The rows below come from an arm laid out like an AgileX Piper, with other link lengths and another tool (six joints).
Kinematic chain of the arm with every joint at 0, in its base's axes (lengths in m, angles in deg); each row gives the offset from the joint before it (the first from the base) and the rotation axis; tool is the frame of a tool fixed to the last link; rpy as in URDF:
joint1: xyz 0 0 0.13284 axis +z
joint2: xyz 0 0 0 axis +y
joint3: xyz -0.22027 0 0.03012 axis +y
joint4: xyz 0.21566 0 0.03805 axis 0.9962 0 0.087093
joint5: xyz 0 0 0 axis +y
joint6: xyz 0.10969 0 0.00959 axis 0.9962 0 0.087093
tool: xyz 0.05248 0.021 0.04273 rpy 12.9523 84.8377 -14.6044
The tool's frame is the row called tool.
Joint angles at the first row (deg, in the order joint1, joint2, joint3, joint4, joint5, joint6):
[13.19 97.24 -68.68 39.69 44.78 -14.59]
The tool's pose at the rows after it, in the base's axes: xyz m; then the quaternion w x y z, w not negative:
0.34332 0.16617 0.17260 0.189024 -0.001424 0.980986 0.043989
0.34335 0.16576 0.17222 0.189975 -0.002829 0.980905 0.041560
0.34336 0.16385 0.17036 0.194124 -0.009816 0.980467 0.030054
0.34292 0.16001 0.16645 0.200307 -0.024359 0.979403 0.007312
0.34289 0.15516 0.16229 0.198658 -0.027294 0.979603 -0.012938
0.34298 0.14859 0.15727 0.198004 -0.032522 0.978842 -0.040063
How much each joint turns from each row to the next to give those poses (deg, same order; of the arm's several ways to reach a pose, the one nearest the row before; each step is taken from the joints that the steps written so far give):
[0.00 0.00 0.00 0.00 0.00 0.00]
[0.00 0.00 0.00 -0.33 -0.06 0.00]
[0.00 0.00 0.00 -1.61 -0.22 0.00]
[0.00 0.00 0.00 -3.23 -0.20 0.10]
[0.00 0.00 0.00 -3.27 0.01 1.75]
[0.00 0.00 0.00 -4.30 0.00 2.06]

